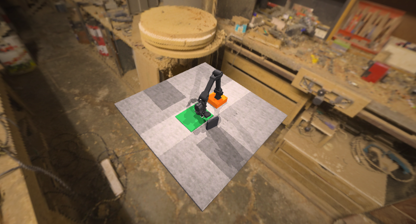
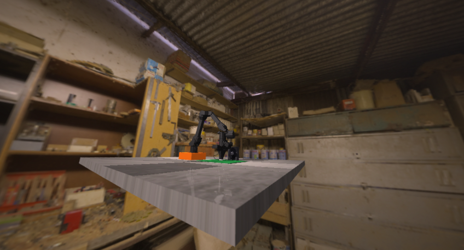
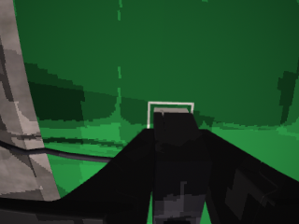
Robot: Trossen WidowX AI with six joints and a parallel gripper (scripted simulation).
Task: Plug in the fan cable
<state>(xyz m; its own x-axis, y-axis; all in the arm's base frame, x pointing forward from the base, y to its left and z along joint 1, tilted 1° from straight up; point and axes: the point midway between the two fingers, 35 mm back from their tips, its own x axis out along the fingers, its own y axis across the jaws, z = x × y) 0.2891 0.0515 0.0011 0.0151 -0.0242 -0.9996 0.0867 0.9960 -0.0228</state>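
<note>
The black fan plug lies 1 cm behind my gripper tip and 1 cm above it. From my gripper tip the other things lie so: pale header key 1 cm behind, 1 cm to the left, 1 cm below; then green board 5 cm ahead, 5 cm to the right, 4 cm below; then white fan header 1 cm behind, 2 cm below.
</note>
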